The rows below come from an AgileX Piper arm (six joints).
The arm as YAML. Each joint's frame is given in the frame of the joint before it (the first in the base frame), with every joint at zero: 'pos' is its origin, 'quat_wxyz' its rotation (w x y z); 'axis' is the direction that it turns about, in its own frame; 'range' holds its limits. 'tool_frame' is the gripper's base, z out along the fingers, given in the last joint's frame.
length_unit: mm
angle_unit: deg
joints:
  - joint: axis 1
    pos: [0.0, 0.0, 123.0]
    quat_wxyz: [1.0, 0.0, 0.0, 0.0]
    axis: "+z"
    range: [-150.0, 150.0]
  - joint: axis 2
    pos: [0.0, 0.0, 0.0]
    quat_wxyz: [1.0, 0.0, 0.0, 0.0]
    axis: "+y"
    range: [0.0, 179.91]
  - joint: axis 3
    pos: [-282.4, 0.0, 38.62]
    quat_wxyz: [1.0, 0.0, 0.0, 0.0]
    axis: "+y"
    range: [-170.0, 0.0]
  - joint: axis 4
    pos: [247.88, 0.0, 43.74]
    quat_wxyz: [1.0, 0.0, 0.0, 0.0]
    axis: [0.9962, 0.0, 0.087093]
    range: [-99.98, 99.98]
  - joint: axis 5
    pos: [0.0, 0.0, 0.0]
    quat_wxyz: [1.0, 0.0, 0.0, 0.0]
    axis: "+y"
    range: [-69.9, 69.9]
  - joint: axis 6
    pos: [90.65, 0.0, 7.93]
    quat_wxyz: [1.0, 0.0, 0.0, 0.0]
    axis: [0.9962, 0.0, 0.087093]
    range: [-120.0, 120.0]
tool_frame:
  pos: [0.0, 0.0, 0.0]
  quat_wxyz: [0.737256, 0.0, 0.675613, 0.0]
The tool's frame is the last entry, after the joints.
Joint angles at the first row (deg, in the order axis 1, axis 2, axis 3, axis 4, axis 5, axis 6):
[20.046, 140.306, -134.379, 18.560, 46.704, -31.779]
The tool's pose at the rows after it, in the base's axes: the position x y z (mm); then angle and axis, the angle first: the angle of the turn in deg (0 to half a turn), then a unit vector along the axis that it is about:
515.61, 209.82, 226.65, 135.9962, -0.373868, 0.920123, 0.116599
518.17, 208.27, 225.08, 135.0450, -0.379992, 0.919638, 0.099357
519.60, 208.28, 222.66, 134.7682, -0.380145, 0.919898, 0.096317
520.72, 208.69, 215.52, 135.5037, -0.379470, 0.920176, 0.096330
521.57, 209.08, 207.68, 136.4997, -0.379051, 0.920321, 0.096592
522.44, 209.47, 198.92, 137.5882, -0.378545, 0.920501, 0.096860
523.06, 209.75, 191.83, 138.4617, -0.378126, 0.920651, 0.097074
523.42, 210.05, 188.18, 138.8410, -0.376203, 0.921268, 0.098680
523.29, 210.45, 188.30, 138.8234, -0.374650, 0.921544, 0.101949
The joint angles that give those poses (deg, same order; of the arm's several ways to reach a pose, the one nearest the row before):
[20.046, 140.762, -134.913, 18.080, 46.163, -31.619]
[20.047, 141.000, -134.918, 16.304, 44.902, -31.789]
[20.046, 141.361, -135.029, 16.018, 44.354, -31.790]
[20.046, 142.082, -135.013, 16.018, 44.356, -31.789]
[20.047, 142.857, -135.010, 16.018, 44.583, -31.790]
[20.047, 143.727, -135.011, 16.018, 44.812, -31.790]
[20.046, 144.431, -135.012, 16.018, 44.989, -31.790]
[20.047, 144.806, -135.010, 16.160, 44.989, -31.665]
[20.047, 144.808, -135.014, 16.549, 44.990, -31.664]

